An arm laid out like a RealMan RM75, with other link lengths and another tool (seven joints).
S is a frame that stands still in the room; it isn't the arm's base.
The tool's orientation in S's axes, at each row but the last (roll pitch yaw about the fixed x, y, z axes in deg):
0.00 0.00 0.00
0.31 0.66 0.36
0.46 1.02 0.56
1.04 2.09 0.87
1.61 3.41 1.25
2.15 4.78 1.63
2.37 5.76 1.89
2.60 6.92 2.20
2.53 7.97 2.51
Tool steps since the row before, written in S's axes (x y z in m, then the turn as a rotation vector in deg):
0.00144 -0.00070 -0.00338 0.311 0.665 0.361
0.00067 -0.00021 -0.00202 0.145 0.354 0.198
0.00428 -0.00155 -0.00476 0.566 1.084 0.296
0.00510 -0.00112 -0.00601 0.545 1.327 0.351
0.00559 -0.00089 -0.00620 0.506 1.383 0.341
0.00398 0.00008 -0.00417 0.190 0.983 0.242
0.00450 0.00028 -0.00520 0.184 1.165 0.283
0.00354 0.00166 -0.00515 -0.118 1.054 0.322
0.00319 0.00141 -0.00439 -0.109 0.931 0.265
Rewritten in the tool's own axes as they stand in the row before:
0.00144 -0.00070 -0.00338 0.311 0.665 0.361
0.00069 -0.00023 -0.00201 0.145 0.354 0.198
0.00435 -0.00163 -0.00467 0.571 1.081 0.298
0.00530 -0.00130 -0.00580 0.552 1.325 0.347
0.00593 -0.00118 -0.00583 0.515 1.382 0.334
0.00431 -0.00018 -0.00382 0.197 0.986 0.222
0.00501 -0.00006 -0.00472 0.193 1.170 0.256
0.00420 0.00131 -0.00474 -0.116 1.071 0.262
0.00383 0.00110 -0.00395 -0.104 0.945 0.211

